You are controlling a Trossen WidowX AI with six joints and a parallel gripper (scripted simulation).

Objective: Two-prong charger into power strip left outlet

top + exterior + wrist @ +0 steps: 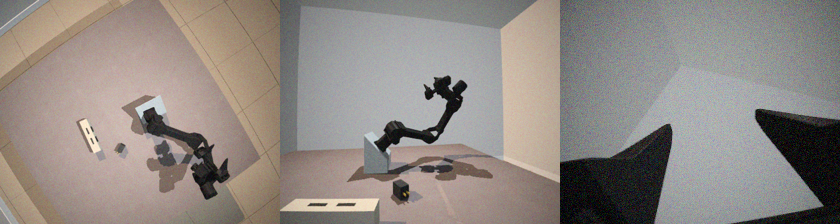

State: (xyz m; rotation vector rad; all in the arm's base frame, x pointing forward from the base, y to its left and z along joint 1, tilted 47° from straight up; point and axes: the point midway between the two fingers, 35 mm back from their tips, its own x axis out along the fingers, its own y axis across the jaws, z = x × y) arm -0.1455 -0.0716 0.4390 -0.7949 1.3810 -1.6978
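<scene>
Right now the two-prong charger is 440 mm below my gripper tip, 440 mm ahead of it and 120 mm to the right of it.
</scene>
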